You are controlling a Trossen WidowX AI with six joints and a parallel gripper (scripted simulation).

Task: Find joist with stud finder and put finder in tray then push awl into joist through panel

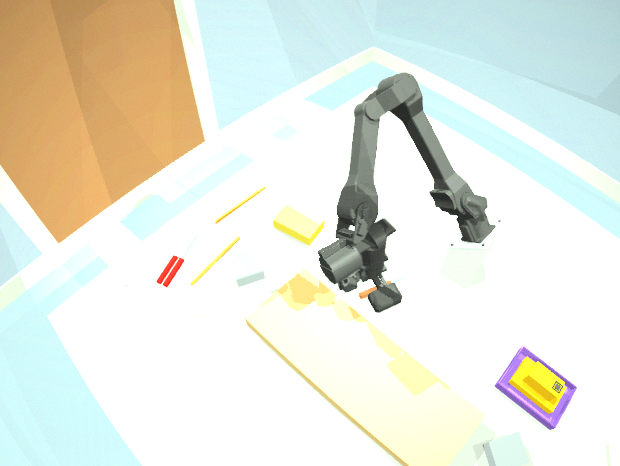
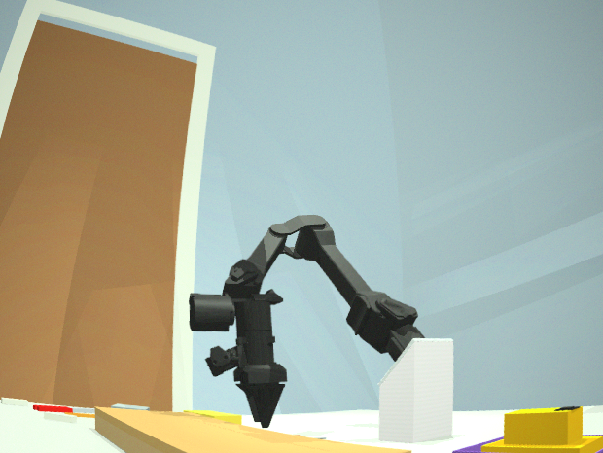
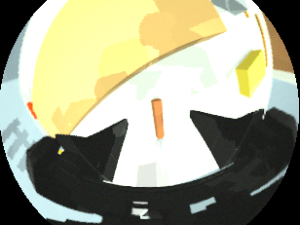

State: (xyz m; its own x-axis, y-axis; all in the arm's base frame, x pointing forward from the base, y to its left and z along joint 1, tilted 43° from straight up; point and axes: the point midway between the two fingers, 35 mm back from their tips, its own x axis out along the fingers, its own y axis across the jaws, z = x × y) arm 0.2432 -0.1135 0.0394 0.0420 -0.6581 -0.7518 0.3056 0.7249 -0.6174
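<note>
Now: the awl 50 mm behind my gripper tip, 20 mm to the left of it and 30 mm below it. Also, from my gripper tip: purple tray (110 mm behind, 440 mm to the left, 20 mm below); yellow block (10 mm behind, 250 mm to the right, 20 mm below); yellow stud finder (120 mm behind, 450 mm to the left, 20 mm above).
</note>
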